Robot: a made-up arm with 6 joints.
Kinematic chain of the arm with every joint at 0, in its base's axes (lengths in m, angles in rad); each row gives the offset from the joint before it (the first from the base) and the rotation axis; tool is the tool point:
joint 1: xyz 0 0 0.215 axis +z
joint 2: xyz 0 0.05 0 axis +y
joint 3: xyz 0 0 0.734 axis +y
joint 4: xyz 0 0 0.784 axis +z
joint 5: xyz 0 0 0 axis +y
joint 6: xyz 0 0 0.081 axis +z
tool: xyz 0 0 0
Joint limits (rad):
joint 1: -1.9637..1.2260
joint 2: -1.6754..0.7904
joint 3: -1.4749..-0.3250
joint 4: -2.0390..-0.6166
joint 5: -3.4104..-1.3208
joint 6: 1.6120..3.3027
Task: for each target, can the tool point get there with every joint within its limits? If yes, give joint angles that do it. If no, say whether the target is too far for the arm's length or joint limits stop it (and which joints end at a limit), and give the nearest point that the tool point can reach.
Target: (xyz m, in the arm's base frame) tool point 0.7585 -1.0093 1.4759
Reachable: no: too far | nearest point 0.5539 -0.7370 1.4340 | short by 0.343 m
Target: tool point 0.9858 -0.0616 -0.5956
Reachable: no: joint limits stop it (at a limit: joint 1, joint 2, joint 3) | nearest point 0.3782 0.5898 -0.6414 | short by 0.892 m
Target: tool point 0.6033 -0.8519 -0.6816
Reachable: no: joint limits stop it (at a limit: joint 1, joint 2, joint 3, joint 5) | nearest point -0.2707 -0.6688 -0.5675 | short by 0.900 m
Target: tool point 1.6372 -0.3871 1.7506
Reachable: no: too far | nearest point 0.8972 -0.2121 1.4340 | short by 0.824 m
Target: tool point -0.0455 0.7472 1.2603
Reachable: yes | joints -1.3437 -0.0303 -1.0877 -1.1504 -1.6175 2.3645
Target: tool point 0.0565 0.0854 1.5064
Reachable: yes | joints 0.1677 0.5016 -0.9100 -1.4733 -2.8297 1.8985
